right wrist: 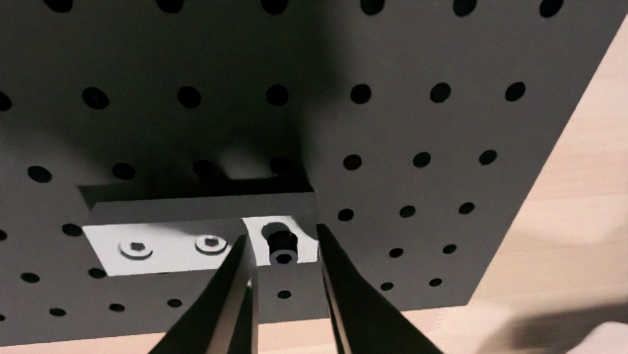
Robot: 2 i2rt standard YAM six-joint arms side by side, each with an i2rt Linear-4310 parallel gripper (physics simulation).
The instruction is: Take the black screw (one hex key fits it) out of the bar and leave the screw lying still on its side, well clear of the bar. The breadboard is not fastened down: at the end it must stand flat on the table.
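Places are measured from the left arm's base along level axes (x ahead, y left, z up), in centimetres.
Pixels of known places: right gripper, fingertip midpoint: [285, 241].
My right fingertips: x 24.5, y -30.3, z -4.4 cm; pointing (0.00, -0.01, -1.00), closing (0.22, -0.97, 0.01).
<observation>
Ahead of a thing's pixels: the offset from my right fingertips to its middle. "spot": to the spot under its first point. Level surfaces: height alone.
The black screw {dx -0.3, dy +0.1, dz -0.5 cm} [283, 245] sticks up out of the end hole of the light grey bar [167, 260], its hex socket facing the camera. How deep its shank sits is hidden. The bar lies on the dark breadboard {spot: dx +4.0, dy -3.1, dz -1.4 cm} [390, 125], which appears to rest on the table; its underside is hidden. My right gripper [285, 241] is open, with its fingertips apart on either side of the screw head and a visible gap on both sides. My left gripper does not show in the right wrist view.
Two silver screws [136, 249] [210, 244] sit in the other part of the bar. The wooden table {dz -3.9 cm} [575, 215] shows beyond the breadboard's right and lower edges. A pale blurred shape [607, 340] and a dark shadow lie at the lower right corner.
</observation>
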